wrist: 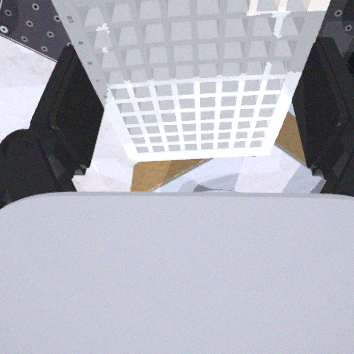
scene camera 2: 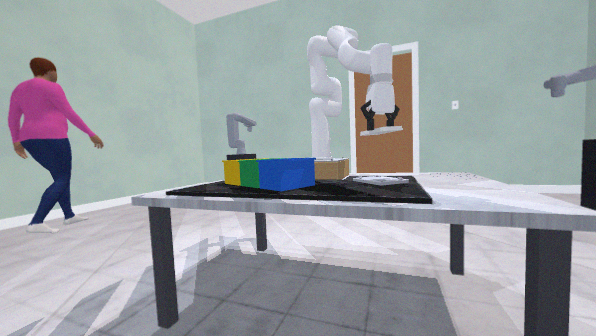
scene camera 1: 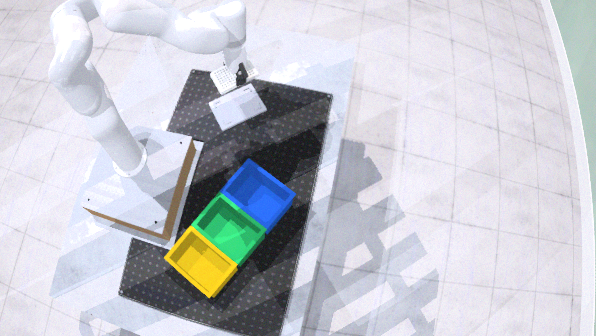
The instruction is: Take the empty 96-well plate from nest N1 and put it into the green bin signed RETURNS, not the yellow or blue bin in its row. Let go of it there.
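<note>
The white 96-well plate is held in the air between the black fingers of my gripper, which is shut on it. In the scene camera 2 view the plate hangs high above the table, slightly tilted. The nest lies on the black board, below the gripper, with no plate on it. The green bin stands between the blue bin and the yellow bin. The green bin shows no plate inside. The RETURNS sign cannot be read.
The bins stand on the black perforated board on the table. The arm's wooden base box stands beside the board, near the green and yellow bins. A person walks at the left, away from the table.
</note>
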